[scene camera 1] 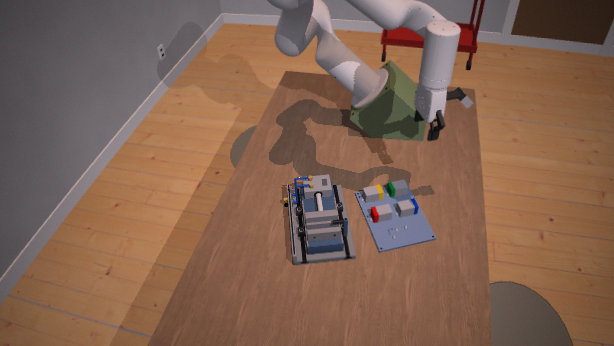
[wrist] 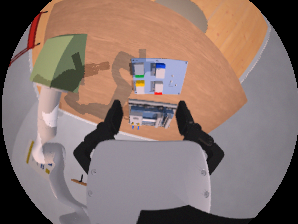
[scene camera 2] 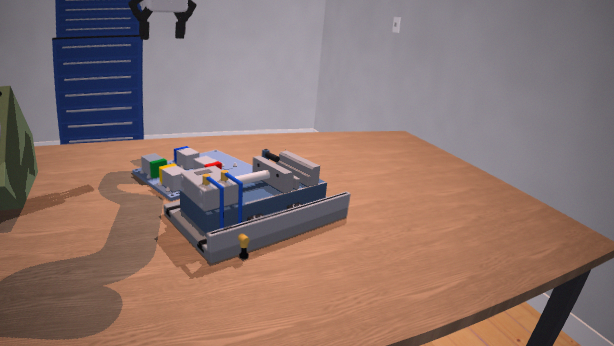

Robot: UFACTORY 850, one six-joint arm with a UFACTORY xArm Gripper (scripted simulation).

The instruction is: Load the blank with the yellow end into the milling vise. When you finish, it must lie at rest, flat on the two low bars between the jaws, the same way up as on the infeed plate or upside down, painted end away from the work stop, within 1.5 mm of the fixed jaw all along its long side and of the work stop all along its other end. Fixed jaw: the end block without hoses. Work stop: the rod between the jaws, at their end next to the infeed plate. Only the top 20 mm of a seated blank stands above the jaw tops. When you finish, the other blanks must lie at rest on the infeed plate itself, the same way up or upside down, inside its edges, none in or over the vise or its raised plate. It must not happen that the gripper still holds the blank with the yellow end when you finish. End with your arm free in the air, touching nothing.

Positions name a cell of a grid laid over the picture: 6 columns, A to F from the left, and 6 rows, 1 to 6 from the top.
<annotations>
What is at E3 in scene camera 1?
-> The gripper.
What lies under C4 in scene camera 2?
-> A milling vise.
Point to a milling vise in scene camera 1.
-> D5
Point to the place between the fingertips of the gripper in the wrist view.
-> At D3
</annotations>
